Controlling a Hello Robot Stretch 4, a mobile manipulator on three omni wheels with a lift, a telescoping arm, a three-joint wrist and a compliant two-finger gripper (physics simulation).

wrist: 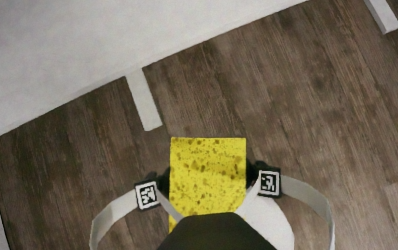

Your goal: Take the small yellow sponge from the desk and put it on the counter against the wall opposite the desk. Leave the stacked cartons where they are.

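Frame: origin at the robot's base, x back, y down, z right, level; centimetres.
Seen in the pictures: end effector, tool point: (207,175).
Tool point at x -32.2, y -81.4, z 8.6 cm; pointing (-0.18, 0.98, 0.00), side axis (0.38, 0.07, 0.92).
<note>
A point is followed by its place in that frame.
The small yellow sponge (208,172) {x -32.6, y -85.3, z 9.3 cm}, speckled with brown spots, is between the two dark fingertips at the lower middle of the wrist view. My gripper (208,176) {x -32.2, y -81.4, z 8.6 cm} is shut on it, with one fingertip pressed to its left side and one to its right. The sponge is held up above the wooden floor. Its near end is hidden behind the dark gripper body. A pale grey-white surface (100,45) {x -59.0, y -69.2, z 1.2 cm} with a straight edge fills the upper left; I cannot tell if it is the desk. The counter and the stacked cartons do not show.
A white leg-like bar (145,102) {x -69.8, y -0.7, z -9.9 cm} sticks out from under the pale surface's edge. Another white bar (382,15) {x -53.3, y -0.7, z 110.5 cm} shows at the top right corner. Brown wooden floor (300,100) {x -36.8, y 2.8, z 53.3 cm} lies below. A white rounded shape (270,222) {x -3.1, y -18.6, z 14.0 cm} shows beneath the gripper at the lower right.
</note>
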